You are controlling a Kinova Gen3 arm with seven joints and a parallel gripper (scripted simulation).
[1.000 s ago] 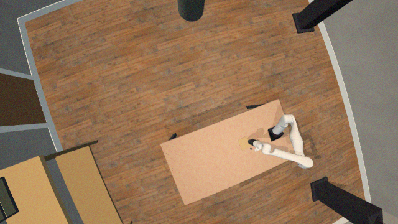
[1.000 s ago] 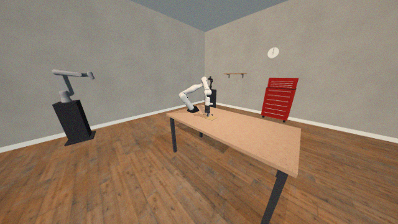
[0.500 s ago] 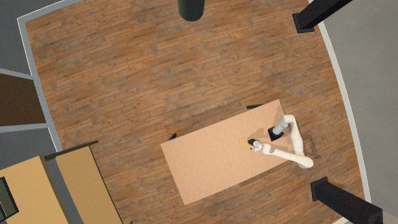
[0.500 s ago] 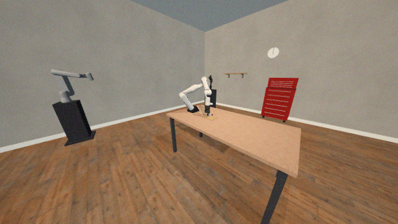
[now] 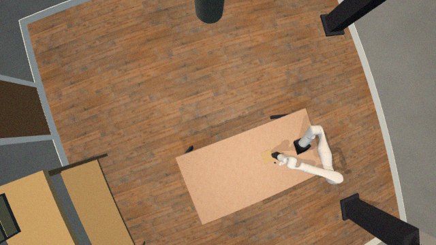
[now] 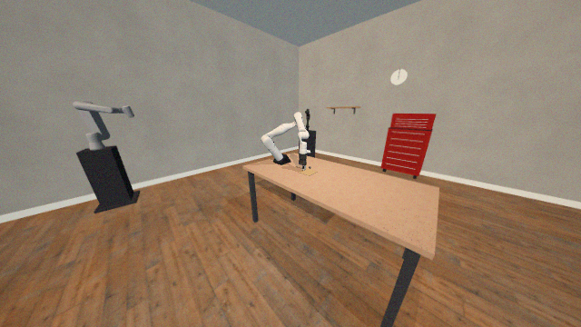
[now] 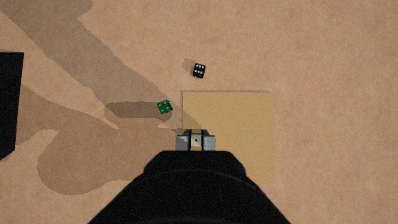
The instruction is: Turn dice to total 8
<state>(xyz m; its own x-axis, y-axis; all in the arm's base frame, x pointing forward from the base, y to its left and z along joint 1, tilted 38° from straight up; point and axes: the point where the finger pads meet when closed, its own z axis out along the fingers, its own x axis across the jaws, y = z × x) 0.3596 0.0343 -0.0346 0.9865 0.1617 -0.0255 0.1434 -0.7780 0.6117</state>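
The white die is 1 cm below my hand. Also, from my hand: black die 10 cm to the left, 2 cm below, 1 cm behind; then green die 5 cm behind, 4 cm to the left, 2 cm below; then tan mat 5 cm ahead, 3 cm below.
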